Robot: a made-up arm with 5 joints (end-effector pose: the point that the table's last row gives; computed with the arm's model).
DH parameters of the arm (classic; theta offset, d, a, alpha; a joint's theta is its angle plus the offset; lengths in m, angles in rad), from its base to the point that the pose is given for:
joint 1: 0 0.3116 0 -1.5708
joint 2: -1.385 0 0.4 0
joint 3: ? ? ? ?
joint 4: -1.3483 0 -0.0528 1.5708
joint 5: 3.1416 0.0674 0 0
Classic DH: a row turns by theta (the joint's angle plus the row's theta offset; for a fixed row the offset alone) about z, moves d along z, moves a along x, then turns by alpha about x.
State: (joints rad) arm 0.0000 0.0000 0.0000 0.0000 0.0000
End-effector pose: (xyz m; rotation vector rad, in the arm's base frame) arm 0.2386 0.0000 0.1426 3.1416 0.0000 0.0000
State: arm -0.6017 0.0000 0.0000 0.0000 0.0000
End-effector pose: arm 0.1967 -0.1351 0.1426 3.0005 -0.9310 0.0000
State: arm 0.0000 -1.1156 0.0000 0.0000 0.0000
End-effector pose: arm 0.2567 0.0000 0.4516 2.6654 0.0000 1.6629
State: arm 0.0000 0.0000 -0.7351 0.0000 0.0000
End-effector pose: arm 0.5731 0.0000 0.3982 2.9318 0.0000 1.1289
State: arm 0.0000 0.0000 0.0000 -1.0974 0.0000
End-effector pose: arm 0.2699 0.0000 0.2263 2.6804 0.0000 1.6386
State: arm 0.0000 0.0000 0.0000 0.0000 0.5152
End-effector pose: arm 0.2386 0.0000 0.1426 3.0379 -0.8004 0.0000
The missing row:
joint 3: -0.4083 0 -0.5072 0
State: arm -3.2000 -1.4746 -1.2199 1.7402 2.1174
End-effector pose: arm 0.1854 -0.0108 0.9215 -2.1570 -1.1309 1.0791
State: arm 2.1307 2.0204 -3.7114 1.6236 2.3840
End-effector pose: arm -0.4551 0.7260 0.1809 -3.0640 0.3902 0.0660
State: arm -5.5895 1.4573 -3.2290 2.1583 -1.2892
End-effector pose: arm 0.6804 0.5658 0.4088 -1.6299 -2.4913 0.5571
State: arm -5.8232 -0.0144 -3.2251 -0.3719 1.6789
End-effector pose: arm -0.1515 -0.0751 1.2233 0.4016 -0.2804 -0.9836
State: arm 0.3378 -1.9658 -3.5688 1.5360 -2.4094
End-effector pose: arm -0.6901 -0.2424 -0.2059 -0.1758 -0.8797 1.0012
